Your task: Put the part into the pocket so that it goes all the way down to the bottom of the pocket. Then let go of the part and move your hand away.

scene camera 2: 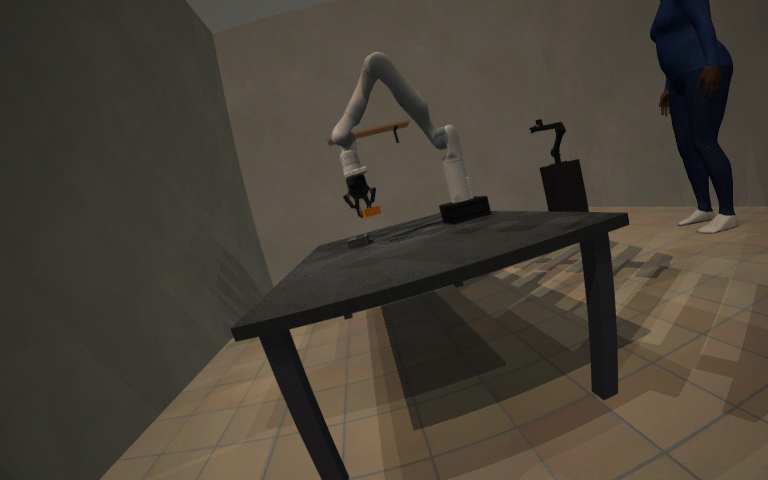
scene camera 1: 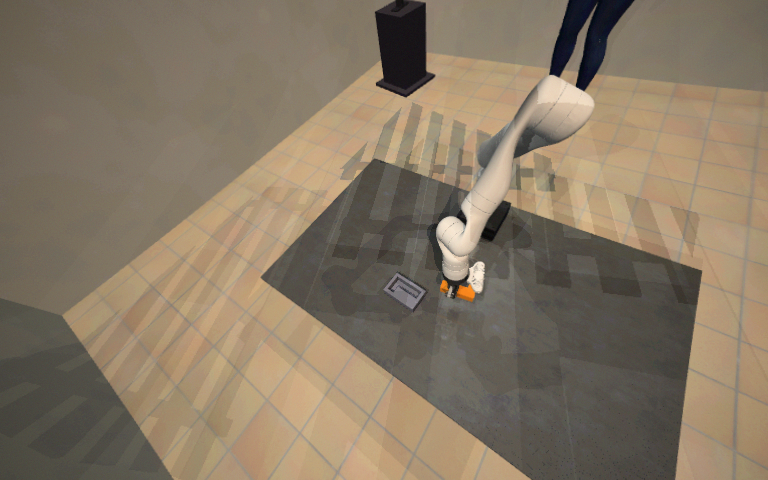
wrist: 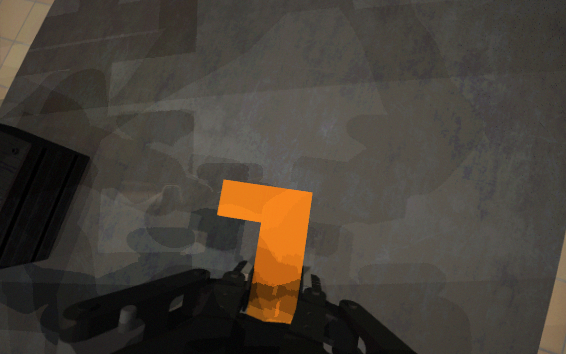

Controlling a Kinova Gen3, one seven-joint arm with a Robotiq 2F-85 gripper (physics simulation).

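Pixels of known places: gripper, fingertip midpoint: [scene camera 1: 454, 291] [wrist: 279, 273]; arm's base at its link origin: [scene camera 2: 462, 200].
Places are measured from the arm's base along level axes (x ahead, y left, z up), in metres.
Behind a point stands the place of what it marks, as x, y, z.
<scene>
The orange L-shaped part [scene camera 1: 465, 292] @[0.391, 0.194, 0.068] [scene camera 2: 371, 212] @[0.369, 0.216, 0.051] [wrist: 285, 220] @[0.385, 0.200, 0.068] is held in the air above the table. My gripper [scene camera 1: 451, 291] @[0.401, 0.161, 0.040] [scene camera 2: 360, 215] @[0.401, 0.161, 0.040] [wrist: 279, 273] @[0.401, 0.161, 0.040] is shut on the end of its long arm. In the wrist view the short arm is at the far end and points left. The grey block with the pocket [scene camera 1: 408, 298] @[0.505, 0.034, -0.043] [scene camera 2: 357, 242] @[0.482, 0.068, -0.060] lies on the table, to the left of the part in scene camera 1, apart from it. Its pocket opening faces up. The block does not show in the wrist view.
The dark table [scene camera 1: 566, 339] @[0.247, 0.503, -0.079] [scene camera 2: 430, 254] @[0.198, 0.597, -0.079] carries the black robot base [scene camera 1: 496, 223] @[0.035, 0.091, -0.003] [scene camera 2: 465, 209] @[0.011, 0.098, -0.033] [wrist: 40, 195] @[0.082, 0.045, -0.036] behind the gripper. A black pedestal [scene camera 1: 402, 45] [scene camera 2: 564, 183] and a standing person [scene camera 1: 589, 39] [scene camera 2: 702, 113] are beyond the table.
</scene>
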